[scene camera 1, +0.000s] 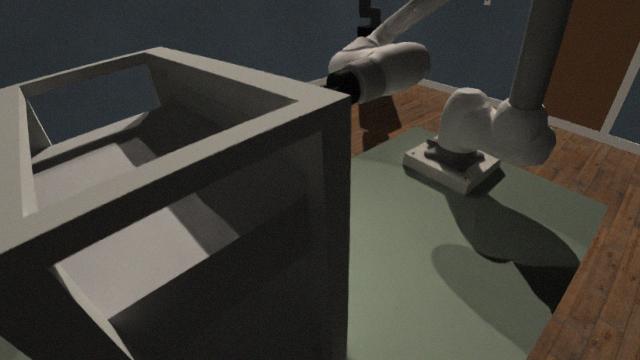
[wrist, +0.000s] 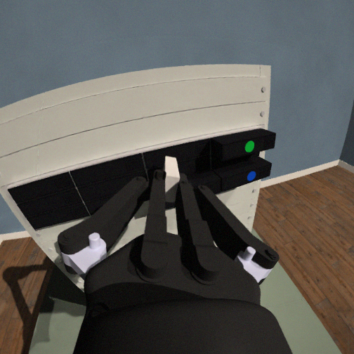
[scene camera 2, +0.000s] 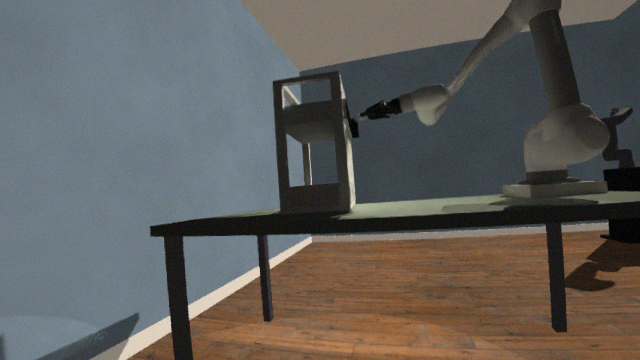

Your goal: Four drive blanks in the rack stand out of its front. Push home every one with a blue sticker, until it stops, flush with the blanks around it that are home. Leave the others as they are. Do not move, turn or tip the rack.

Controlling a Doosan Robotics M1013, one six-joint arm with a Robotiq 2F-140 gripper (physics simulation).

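The pale rack (scene camera 1: pixel 336 210) (scene camera 2: pixel 345 170) (wrist: pixel 150 95) stands upright. In the wrist view a black blank with a green sticker (wrist: pixel 249 146) stands out at the upper right of the row; below it a blank with a blue sticker (wrist: pixel 251 176) also stands out. Black blanks at the left (wrist: pixel 45 200) look flush. My gripper (scene camera 2: pixel 361 117) (wrist: pixel 168 166) is shut and empty, its pale tips at the middle blanks, left of the two stickered ones. The tips cover part of these blanks; no sticker shows there, and contact cannot be told. In scene camera 1 the rack hides the fingertips.
The rack stands on the green table top (scene camera 1: pixel 390 225) (scene camera 2: pixel 415 206). The arm's base (scene camera 1: pixel 452 167) (scene camera 2: pixel 555 189) is bolted to a pale plate on the same table. A blue wall (scene camera 2: pixel 125 125) rises behind the rack. A dark stand (scene camera 2: pixel 620 180) is at the far right in scene camera 2.
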